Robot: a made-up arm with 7 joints. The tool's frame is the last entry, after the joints.
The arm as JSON. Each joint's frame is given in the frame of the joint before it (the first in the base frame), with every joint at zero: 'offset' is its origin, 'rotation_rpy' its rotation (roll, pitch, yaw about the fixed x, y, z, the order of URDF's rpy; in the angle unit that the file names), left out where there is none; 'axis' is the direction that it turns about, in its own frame. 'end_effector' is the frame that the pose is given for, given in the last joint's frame.
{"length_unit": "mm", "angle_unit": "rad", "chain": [
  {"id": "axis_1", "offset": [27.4, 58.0, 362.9], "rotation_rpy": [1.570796, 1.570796, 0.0], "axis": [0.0, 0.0, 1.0]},
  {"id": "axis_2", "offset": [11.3, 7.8, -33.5], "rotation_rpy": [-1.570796, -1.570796, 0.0], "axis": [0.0, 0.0, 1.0]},
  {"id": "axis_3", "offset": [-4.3, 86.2, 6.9], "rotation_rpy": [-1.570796, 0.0, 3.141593], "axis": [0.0, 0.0, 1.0]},
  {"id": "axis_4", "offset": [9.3, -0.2, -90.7], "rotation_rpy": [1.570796, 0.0, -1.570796], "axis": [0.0, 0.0, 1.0]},
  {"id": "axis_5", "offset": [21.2, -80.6, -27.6], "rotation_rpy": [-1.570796, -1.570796, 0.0], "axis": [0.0, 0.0, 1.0]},
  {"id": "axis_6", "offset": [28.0, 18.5, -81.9], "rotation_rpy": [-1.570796, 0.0, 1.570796], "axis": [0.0, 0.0, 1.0]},
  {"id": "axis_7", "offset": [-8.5, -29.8, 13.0], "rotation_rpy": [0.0, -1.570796, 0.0], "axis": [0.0, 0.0, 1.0]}
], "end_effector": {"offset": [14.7, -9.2, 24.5], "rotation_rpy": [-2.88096, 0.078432, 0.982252]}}
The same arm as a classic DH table. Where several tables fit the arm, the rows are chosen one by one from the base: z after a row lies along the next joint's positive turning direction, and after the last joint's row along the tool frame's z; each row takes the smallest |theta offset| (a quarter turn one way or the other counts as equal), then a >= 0, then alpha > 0; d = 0 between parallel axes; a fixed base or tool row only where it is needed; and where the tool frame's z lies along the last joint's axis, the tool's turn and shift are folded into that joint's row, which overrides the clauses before.
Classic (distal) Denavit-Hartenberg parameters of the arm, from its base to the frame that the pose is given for. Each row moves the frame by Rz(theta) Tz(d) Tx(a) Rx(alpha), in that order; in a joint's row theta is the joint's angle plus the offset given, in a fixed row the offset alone. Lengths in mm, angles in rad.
base (fixed): a 27.4, alpha 1.5708, d 362.9, theta0 0
axis_1: a 11.3, alpha -1.5708, d -91.5, theta0 -1.5708
axis_2: a 4.3, alpha -1.5708, d 14.7, theta0 1.5708
axis_3: a 0.2, alpha 1.5708, d -176.9, theta0 -1.5708
axis_4: a 21.2, alpha -1.5708, d -36.9, theta0 0
axis_5: a 18.5, alpha -1.5708, d -162.5, theta0 0
axis_6: a 29.8, alpha 1.5708, d -15, theta0 -1.5708
axis_7: a 4.4, alpha 2.8697, d -27.2, theta0 -0.3028
tool (fixed): a 0, alpha 0, d -62.5, theta0 -2.8456

